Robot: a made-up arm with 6 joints. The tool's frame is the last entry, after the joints.
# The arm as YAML. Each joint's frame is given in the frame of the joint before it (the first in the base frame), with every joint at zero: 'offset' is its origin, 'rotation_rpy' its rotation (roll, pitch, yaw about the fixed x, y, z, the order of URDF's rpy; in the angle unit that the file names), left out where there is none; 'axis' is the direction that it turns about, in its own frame. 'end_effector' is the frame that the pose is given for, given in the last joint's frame.
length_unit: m
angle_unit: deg
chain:
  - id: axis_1
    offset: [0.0, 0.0, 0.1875]
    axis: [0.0, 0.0, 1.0]
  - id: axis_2
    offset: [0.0, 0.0, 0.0]
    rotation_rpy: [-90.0, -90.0, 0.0]
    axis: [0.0, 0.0, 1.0]
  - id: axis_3
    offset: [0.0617, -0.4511, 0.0]
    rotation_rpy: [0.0, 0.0, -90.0]
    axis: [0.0, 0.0, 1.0]
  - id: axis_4
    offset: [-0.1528, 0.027, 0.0]
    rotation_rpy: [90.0, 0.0, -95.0]
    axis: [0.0, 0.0, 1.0]
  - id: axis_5
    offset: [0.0, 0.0, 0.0]
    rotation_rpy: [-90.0, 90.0, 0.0]
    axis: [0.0, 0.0, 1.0]
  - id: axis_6
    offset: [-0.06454, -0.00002, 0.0]
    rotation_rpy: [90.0, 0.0, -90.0]
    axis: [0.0, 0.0, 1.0]
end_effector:
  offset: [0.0, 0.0, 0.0]
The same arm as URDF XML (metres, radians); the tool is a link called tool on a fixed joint. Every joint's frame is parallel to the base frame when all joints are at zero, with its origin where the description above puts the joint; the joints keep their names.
<robot name="arm">
<joint name="tool_joint" type="fixed"><parent link="link6"/><child link="tool"/><origin xyz="0 0 0" rpy="0 1.4835 0"/></joint>
<joint name="axis_6" type="continuous"><parent link="link5"/><child link="link6"/><origin xyz="0.0643 0 0.0056"/><axis xyz="0.996191 0 0.087199"/></joint>
<joint name="axis_5" type="continuous"><parent link="link4"/><child link="link5"/><origin xyz="0 0 0"/><axis xyz="0 1 0"/></joint>
<joint name="axis_4" type="continuous"><parent link="link3"/><child link="link4"/><origin xyz="0.1528 0 0.027"/><axis xyz="0.996191 0 0.087199"/></joint>
<joint name="axis_3" type="continuous"><parent link="link2"/><child link="link3"/><origin xyz="-0.4511 0 0.0617"/><axis xyz="0 1 0"/></joint>
<joint name="axis_2" type="continuous"><parent link="link1"/><child link="link2"/><origin xyz="0 0 0"/><axis xyz="0 1 0"/></joint>
<joint name="axis_1" type="continuous"><parent link="base_link"/><child link="link1"/><origin xyz="0 0 0.1875"/><axis xyz="0 0 1"/></joint>
<link name="base_link"/>
<link name="link1"/>
<link name="link2"/>
<link name="link3"/>
<link name="link4"/>
<link name="link5"/>
<link name="link6"/>
<link name="tool"/>
</robot>

